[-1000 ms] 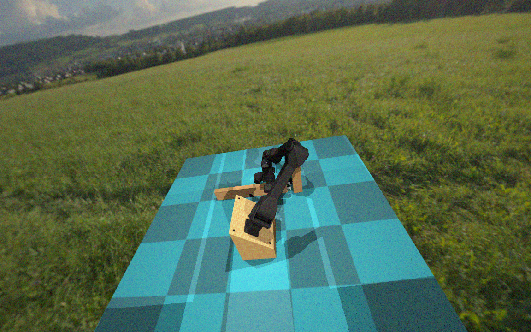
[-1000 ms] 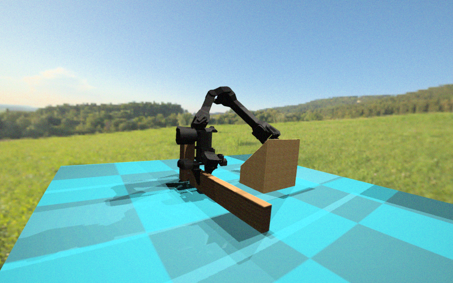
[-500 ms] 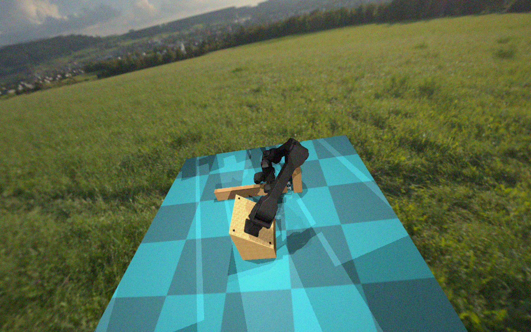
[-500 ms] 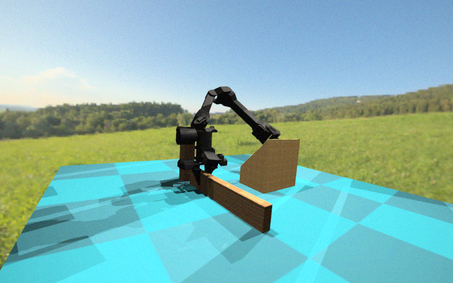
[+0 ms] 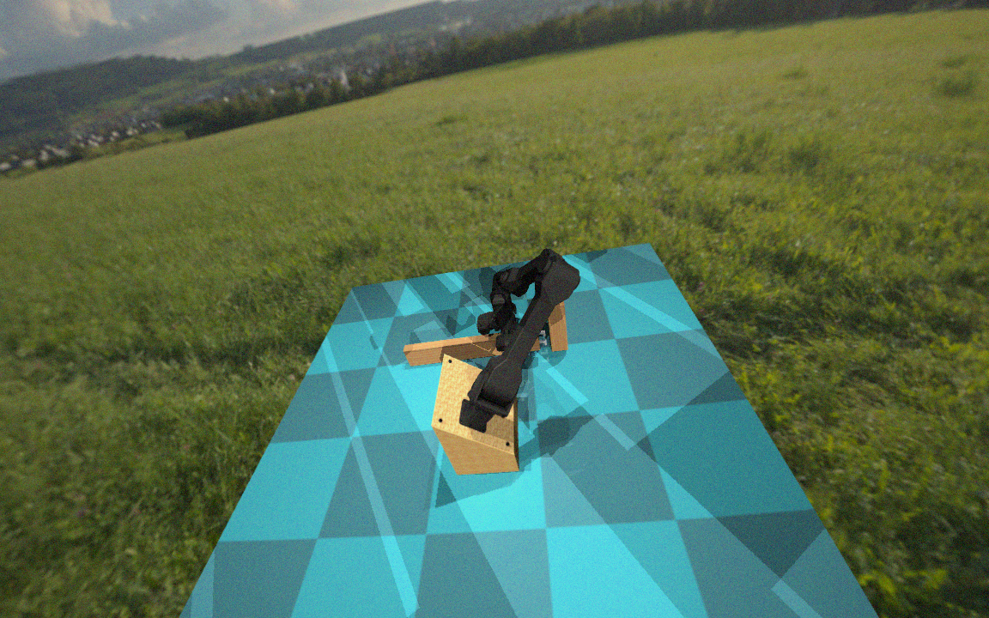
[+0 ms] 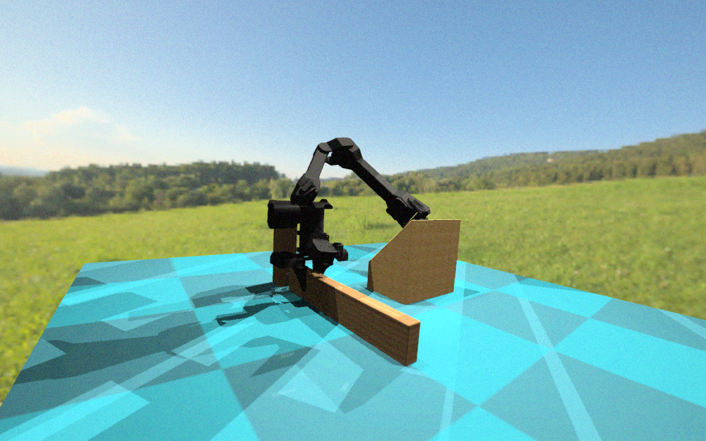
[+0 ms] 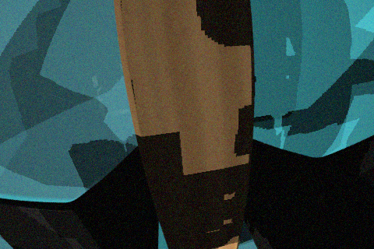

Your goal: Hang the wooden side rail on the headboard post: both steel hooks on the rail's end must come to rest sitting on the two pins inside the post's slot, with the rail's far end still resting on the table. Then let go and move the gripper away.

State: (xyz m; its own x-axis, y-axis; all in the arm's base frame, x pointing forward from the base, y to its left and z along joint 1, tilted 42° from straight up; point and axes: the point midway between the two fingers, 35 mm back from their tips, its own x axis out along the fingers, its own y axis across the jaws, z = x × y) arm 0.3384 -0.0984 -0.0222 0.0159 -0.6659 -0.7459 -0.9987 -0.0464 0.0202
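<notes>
Right now the headboard post is 1 cm ahead of my gripper tip, 15 cm to the right of it and 6 cm above it.
</notes>
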